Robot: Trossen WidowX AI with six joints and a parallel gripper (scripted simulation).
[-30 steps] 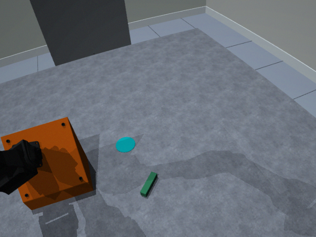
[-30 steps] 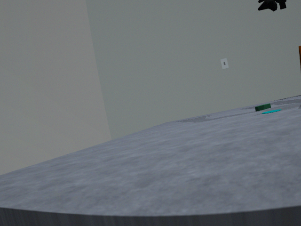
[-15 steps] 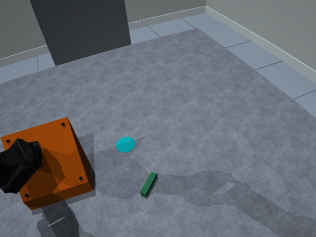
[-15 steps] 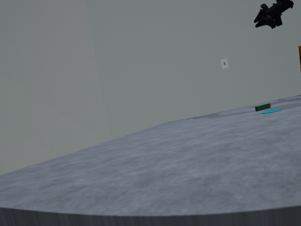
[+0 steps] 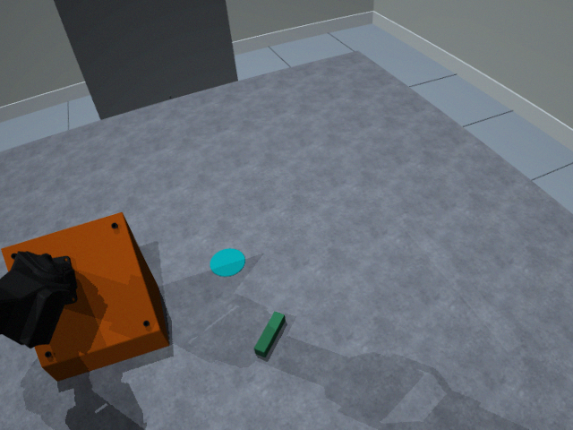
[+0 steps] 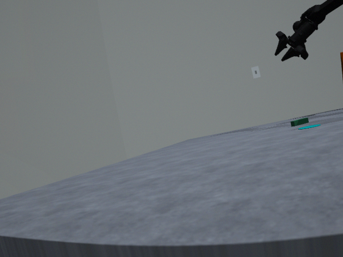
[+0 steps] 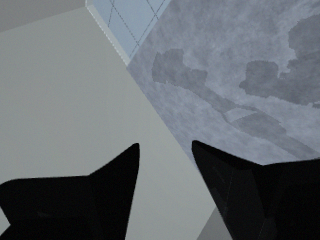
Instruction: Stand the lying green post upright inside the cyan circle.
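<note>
Right now the green post is 34 cm to the left of my gripper tip, 28 cm below it and 6 cm behind it. Round my gripper tip: cyan circle (49 cm to the left, 29 cm below, 10 cm behind).
</note>
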